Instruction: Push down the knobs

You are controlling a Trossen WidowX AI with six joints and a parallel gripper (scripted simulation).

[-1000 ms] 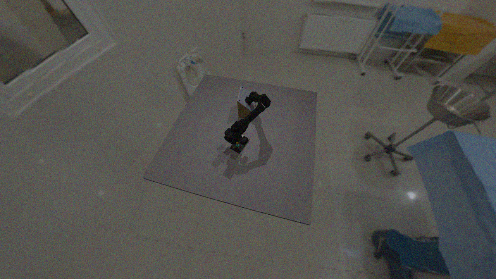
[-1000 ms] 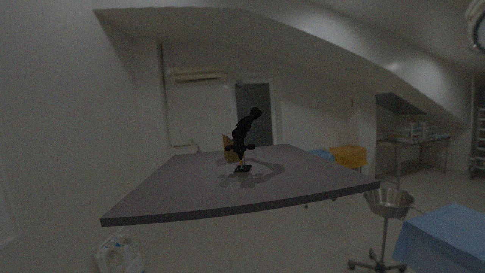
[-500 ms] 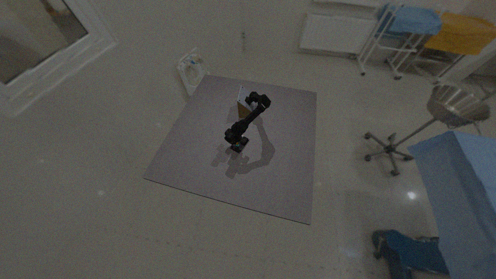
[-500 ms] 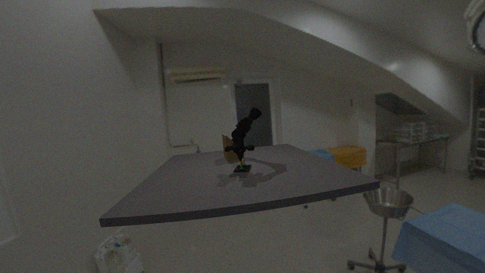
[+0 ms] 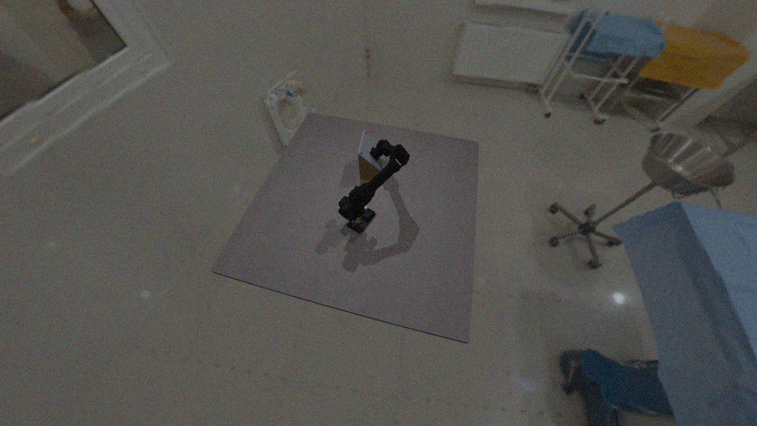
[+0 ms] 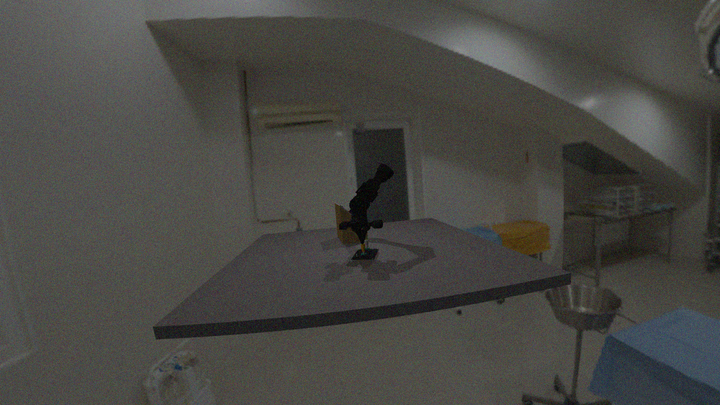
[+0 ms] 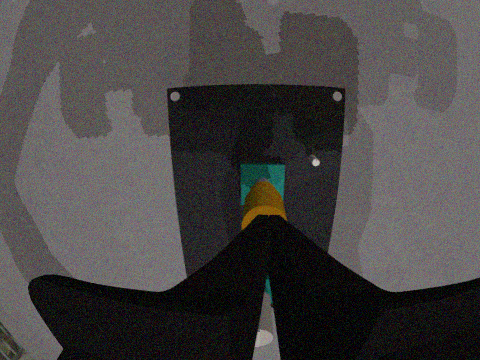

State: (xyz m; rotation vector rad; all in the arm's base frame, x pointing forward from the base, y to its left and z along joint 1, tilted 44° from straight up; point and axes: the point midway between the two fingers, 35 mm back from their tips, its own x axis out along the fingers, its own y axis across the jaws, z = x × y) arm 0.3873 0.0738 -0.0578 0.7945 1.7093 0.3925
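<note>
Right now the teal potentiometer with orange knob is 30 mm below my gripper tip. Round my gripper tip: potentiometer with grey knob 70 mm behind, 30 mm below, 20 mm to the left.
</note>
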